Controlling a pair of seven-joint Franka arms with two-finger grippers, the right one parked.
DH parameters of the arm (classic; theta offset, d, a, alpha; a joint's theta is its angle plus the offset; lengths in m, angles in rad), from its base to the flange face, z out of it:
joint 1: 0 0.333 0 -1.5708
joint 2: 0 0 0 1.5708
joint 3: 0 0.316 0.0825 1.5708
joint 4: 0 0 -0.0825 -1.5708
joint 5: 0 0.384 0 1.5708
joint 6: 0 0 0.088 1.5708
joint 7: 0 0.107 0 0
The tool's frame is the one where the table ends.
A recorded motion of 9 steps. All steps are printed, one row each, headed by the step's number.
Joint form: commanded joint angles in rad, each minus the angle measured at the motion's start. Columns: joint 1, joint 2, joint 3, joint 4, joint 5, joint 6, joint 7.
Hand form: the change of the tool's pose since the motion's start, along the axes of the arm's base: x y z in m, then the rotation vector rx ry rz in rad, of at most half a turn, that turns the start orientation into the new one. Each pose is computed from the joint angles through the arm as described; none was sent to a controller.
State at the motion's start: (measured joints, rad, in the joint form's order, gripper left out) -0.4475 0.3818 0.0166 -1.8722 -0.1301 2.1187 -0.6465
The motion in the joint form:
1: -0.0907 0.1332 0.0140 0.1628 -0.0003 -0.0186 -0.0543
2: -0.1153 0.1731 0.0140 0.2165 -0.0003 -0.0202 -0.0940
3: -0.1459 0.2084 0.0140 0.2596 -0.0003 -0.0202 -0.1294
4: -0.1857 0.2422 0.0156 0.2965 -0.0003 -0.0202 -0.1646
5: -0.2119 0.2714 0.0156 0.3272 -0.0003 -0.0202 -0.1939
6: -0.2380 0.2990 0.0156 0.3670 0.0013 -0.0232 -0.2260
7: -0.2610 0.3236 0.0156 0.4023 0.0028 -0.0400 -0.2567
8: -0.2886 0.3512 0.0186 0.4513 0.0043 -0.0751 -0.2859
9: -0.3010 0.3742 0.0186 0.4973 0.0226 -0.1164 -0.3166
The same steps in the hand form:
1: 0.0119 -0.0627 -0.0168 0.0098 -0.0115 -0.0277
2: 0.0146 -0.0834 -0.0202 0.0105 -0.0214 -0.0140
3: 0.0120 -0.1064 -0.0253 0.0121 -0.0275 -0.0102
4: 0.0038 -0.1328 -0.0324 0.0166 -0.0302 -0.0146
5: -0.0017 -0.1513 -0.0391 0.0202 -0.0313 -0.0124
6: -0.0063 -0.1710 -0.0412 0.0203 -0.0390 -0.0085
7: -0.0123 -0.1875 -0.0443 0.0285 -0.0342 -0.0043
8: -0.0194 -0.2060 -0.0450 0.0420 -0.0246 -0.0059
9: -0.0214 -0.2159 -0.0443 0.0685 -0.0198 -0.0024

